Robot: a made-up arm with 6 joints.
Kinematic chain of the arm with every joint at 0, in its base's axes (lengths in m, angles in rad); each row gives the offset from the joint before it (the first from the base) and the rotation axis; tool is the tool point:
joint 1: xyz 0 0 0.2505 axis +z
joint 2: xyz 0 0 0 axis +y
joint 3: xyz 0 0 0.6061 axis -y
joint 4: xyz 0 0 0 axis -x
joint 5: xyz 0.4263 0 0 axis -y
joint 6: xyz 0 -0.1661 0 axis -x
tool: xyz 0 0 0
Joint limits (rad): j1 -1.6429..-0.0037 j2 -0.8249..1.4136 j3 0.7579..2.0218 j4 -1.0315..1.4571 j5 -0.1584..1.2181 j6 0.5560..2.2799
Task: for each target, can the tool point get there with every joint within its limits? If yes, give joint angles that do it. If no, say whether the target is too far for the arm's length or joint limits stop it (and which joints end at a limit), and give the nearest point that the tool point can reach.
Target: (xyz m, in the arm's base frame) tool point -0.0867 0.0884 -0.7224
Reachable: no: joint limits stop it (at a limit: joint 1, joint 2, joint 3, joint 4) | nearest point -0.1463 -0.8413 -0.0275 | short by 1.162 m
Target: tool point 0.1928 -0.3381 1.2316
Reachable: yes | joints -0.8519 0.4496 1.4239 1.0850 0.0503 1.0912
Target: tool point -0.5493 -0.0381 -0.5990
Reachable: no: joint limits stop it (at a limit: joint 1, joint 2, joint 3, joint 4) | nearest point -0.1463 -0.8413 -0.0275 | short by 1.065 m
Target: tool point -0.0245 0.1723 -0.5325
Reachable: no: joint limits stop it (at a limit: joint 1, joint 2, joint 3, joint 4) | nearest point 0.8493 -0.0884 -0.0275 | short by 1.042 m
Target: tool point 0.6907 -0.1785 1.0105
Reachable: yes | joints -0.1329 0.5970 0.8880 1.0306 1.0384 1.9586
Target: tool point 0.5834 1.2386 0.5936
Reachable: no: too far | nearest point 0.0461 0.9000 0.6278 | short by 0.636 m
